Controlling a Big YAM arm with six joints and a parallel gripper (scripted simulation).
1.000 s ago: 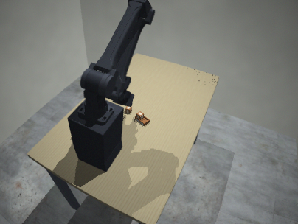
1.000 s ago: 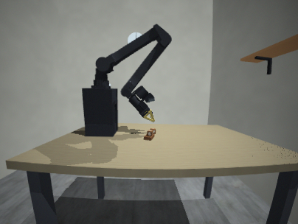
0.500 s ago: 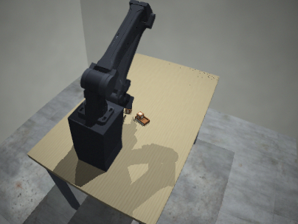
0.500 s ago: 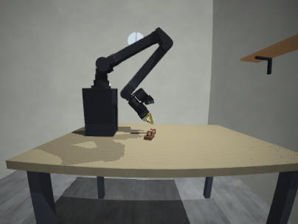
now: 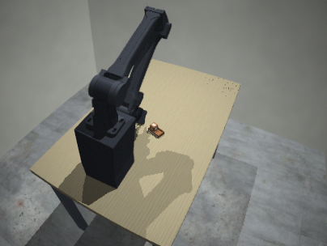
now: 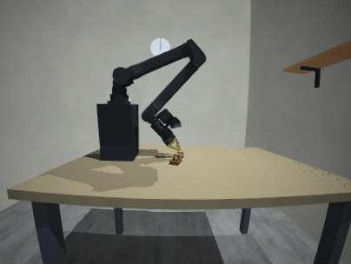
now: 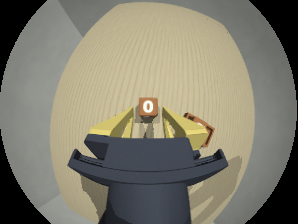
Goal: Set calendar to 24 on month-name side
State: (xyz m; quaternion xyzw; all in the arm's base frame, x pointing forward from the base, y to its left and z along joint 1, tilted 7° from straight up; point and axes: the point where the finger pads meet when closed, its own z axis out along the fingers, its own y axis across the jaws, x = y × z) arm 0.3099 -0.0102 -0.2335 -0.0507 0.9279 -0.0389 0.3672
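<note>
Now: the brown digit cube 30 mm below my hand and 10 mm ahead of it. The rest, counted from my hand: brown tray 100 mm to the right, 40 mm below, 30 mm behind.
</note>
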